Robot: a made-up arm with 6 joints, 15 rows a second.
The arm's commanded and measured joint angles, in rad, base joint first. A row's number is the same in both.
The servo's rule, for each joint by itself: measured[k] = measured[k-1] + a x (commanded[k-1-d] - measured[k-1]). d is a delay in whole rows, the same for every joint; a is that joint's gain. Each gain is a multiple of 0.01, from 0.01 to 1. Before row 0 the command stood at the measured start. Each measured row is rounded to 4 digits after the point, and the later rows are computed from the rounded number. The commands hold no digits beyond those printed.
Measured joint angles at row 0: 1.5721, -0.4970, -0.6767, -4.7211, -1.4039, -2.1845
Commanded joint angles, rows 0 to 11: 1.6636, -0.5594, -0.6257, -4.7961, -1.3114, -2.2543; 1.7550, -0.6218, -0.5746, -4.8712, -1.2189, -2.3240; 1.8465, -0.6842, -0.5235, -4.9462, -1.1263, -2.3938; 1.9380, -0.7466, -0.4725, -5.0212, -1.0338, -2.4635; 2.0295, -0.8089, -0.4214, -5.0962, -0.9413, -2.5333; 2.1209, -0.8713, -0.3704, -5.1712, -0.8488, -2.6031; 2.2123, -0.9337, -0.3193, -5.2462, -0.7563, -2.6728; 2.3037, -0.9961, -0.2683, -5.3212, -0.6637, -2.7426; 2.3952, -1.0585, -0.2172, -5.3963, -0.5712, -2.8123; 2.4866, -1.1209, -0.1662, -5.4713, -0.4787, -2.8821; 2.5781, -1.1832, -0.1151, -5.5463, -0.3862, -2.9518; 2.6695, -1.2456, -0.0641, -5.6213, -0.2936, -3.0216
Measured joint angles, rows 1 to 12: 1.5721, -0.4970, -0.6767, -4.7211, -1.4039, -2.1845; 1.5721, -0.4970, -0.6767, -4.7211, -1.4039, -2.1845; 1.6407, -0.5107, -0.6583, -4.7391, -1.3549, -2.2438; 1.7264, -0.5351, -0.6282, -4.7708, -1.2828, -2.3120; 1.8165, -0.5679, -0.5905, -4.8129, -1.1999, -2.3815; 1.9076, -0.6072, -0.5480, -4.8629, -1.1119, -2.4512; 1.9990, -0.6516, -0.5024, -4.9189, -1.0215, -2.5210; 2.0904, -0.6999, -0.4549, -4.9795, -0.9300, -2.5908; 2.1818, -0.7513, -0.4061, -5.0435, -0.8379, -2.6605; 2.2732, -0.8052, -0.3565, -5.1101, -0.7456, -2.7303; 2.3647, -0.8609, -0.3064, -5.1788, -0.6532, -2.8000; 2.4561, -0.9181, -0.2559, -5.2490, -0.5607, -2.8698
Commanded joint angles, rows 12 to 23: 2.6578, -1.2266, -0.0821, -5.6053, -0.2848, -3.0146; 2.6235, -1.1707, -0.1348, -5.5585, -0.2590, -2.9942; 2.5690, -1.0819, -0.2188, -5.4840, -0.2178, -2.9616; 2.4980, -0.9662, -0.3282, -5.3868, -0.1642, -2.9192; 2.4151, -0.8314, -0.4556, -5.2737, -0.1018, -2.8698; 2.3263, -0.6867, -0.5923, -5.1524, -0.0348, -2.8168; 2.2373, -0.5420, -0.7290, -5.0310, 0.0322, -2.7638; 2.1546, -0.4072, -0.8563, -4.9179, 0.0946, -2.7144; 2.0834, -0.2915, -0.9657, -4.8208, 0.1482, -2.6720; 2.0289, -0.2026, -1.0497, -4.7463, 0.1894, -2.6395; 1.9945, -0.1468, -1.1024, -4.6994, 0.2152, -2.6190; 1.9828, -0.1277, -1.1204, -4.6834, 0.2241, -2.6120
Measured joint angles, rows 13 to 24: 2.5476, -0.9764, -0.2052, -5.3204, -0.4682, -2.9395; 2.6390, -1.0356, -0.1544, -5.3926, -0.3757, -3.0093; 2.6531, -1.0776, -0.1284, -5.4436, -0.3275, -3.0138; 2.6309, -1.0981, -0.1307, -5.4712, -0.2912, -2.9971; 2.5845, -1.0945, -0.1624, -5.4743, -0.2523, -2.9669; 2.5196, -1.0663, -0.2221, -5.4533, -0.2056, -2.9264; 2.4412, -1.0146, -0.3062, -5.4102, -0.1506, -2.8783; 2.3550, -0.9425, -0.4092, -5.3483, -0.0892, -2.8260; 2.2667, -0.8544, -0.5243, -5.2721, -0.0249, -2.7731; 2.1826, -0.7560, -0.6438, -5.1871, 0.0384, -2.7232; 2.1082, -0.6538, -0.7597, -5.0992, 0.0966, -2.6797; 2.0487, -0.5545, -0.8641, -5.0145, 0.1458, -2.6455
